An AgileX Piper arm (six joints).
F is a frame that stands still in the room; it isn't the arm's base.
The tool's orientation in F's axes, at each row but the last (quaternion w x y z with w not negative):
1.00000, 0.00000, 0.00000, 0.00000
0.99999, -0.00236, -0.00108, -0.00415
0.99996, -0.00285, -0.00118, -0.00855
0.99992, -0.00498, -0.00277, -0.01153
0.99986, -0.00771, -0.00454, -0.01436
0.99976, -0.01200, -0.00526, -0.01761
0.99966, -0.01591, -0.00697, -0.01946
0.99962, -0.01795, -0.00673, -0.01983
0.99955, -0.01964, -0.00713, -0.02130
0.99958, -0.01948, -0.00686, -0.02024
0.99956, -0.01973, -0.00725, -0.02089
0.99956, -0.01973, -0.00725, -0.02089
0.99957, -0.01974, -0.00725, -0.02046
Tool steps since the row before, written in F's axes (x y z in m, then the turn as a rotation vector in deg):
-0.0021, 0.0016, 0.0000, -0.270, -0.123, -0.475
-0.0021, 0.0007, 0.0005, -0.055, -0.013, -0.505
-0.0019, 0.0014, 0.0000, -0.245, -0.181, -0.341
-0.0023, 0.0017, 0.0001, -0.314, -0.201, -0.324
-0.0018, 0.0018, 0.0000, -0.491, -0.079, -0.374
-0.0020, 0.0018, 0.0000, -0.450, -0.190, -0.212
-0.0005, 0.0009, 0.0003, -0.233, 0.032, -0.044
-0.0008, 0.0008, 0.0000, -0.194, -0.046, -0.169
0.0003, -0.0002, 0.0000, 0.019, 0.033, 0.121
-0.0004, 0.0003, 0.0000, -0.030, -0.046, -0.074
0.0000, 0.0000, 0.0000, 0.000, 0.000, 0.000
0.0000, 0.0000, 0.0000, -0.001, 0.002, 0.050
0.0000, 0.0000, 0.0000, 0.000, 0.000, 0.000
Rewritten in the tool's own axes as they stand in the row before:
-0.0021, 0.0016, 0.0000, -0.270, -0.123, -0.475
-0.0021, 0.0007, 0.0005, -0.056, -0.011, -0.505
-0.0019, 0.0014, 0.0000, -0.243, -0.183, -0.341
-0.0023, 0.0016, 0.0001, -0.311, -0.205, -0.324
-0.0019, 0.0017, 0.0000, -0.492, -0.087, -0.371
-0.0021, 0.0017, 0.0001, -0.445, -0.201, -0.212
-0.0005, 0.0009, 0.0003, -0.235, 0.024, -0.040
-0.0008, 0.0008, 0.0000, -0.194, -0.048, -0.168
0.0003, -0.0002, 0.0000, 0.019, 0.029, 0.122
-0.0004, 0.0003, 0.0000, -0.029, -0.044, -0.075
0.0000, 0.0000, 0.0000, 0.000, 0.000, 0.000
0.0000, 0.0000, 0.0000, 0.000, 0.000, 0.050
0.0000, 0.0000, 0.0000, 0.000, 0.000, 0.000

